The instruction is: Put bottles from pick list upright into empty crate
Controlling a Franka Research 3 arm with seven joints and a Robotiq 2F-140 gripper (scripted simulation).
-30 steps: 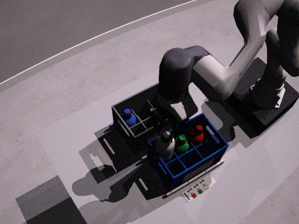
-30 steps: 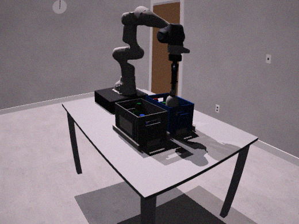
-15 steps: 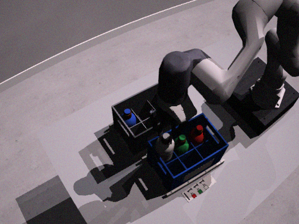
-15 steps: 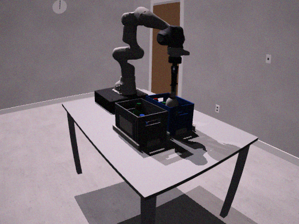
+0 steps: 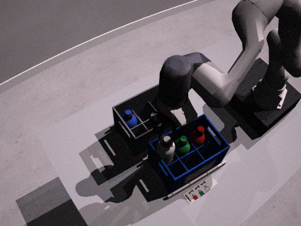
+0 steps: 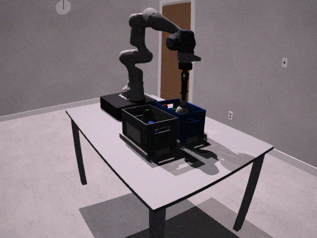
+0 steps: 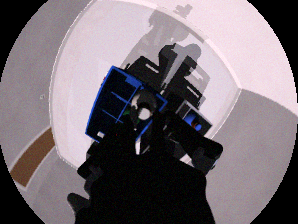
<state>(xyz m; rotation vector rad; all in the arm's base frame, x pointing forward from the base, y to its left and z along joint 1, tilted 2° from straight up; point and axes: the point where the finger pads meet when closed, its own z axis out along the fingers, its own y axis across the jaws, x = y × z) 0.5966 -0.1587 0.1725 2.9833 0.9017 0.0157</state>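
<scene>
My gripper is now 80 mm above the white-labelled bottle. From my hand the other things lie so: black crate 100 mm behind, 170 mm to the right, 160 mm below; then blue crate 80 mm behind, 60 mm to the left, 160 mm below; then red-label bottle 170 mm behind, 40 mm to the left, 160 mm below.
</scene>
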